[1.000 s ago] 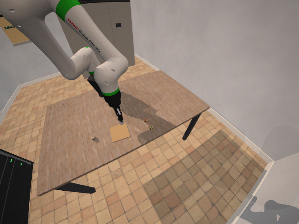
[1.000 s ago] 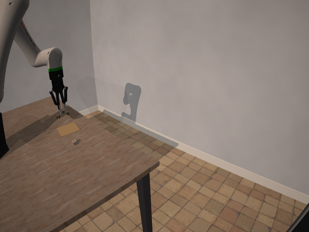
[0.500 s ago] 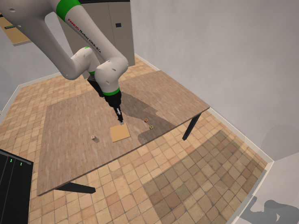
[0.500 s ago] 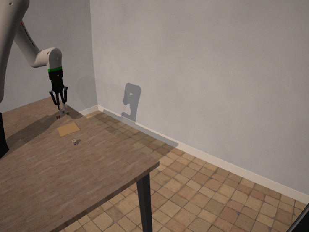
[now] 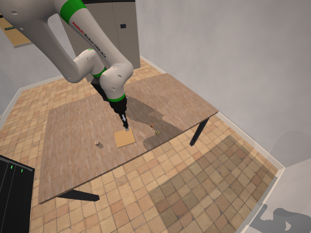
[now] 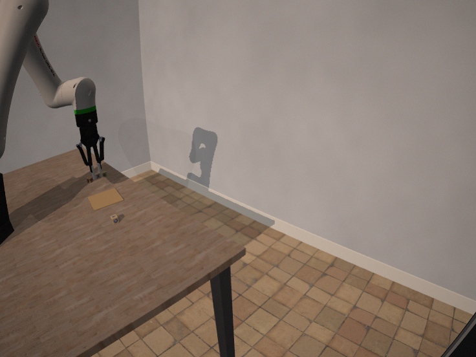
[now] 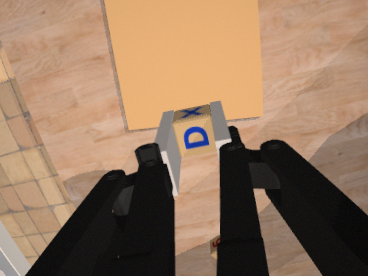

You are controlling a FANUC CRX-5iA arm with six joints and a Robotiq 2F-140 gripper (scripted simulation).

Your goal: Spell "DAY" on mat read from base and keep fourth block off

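My hand is 40 mm to the left of the tan mat and 120 mm above it. Round my hand: Y block: 20 mm behind, 250 mm to the right, 110 mm below; then O block: 10 mm behind, 200 mm to the left, 110 mm below.
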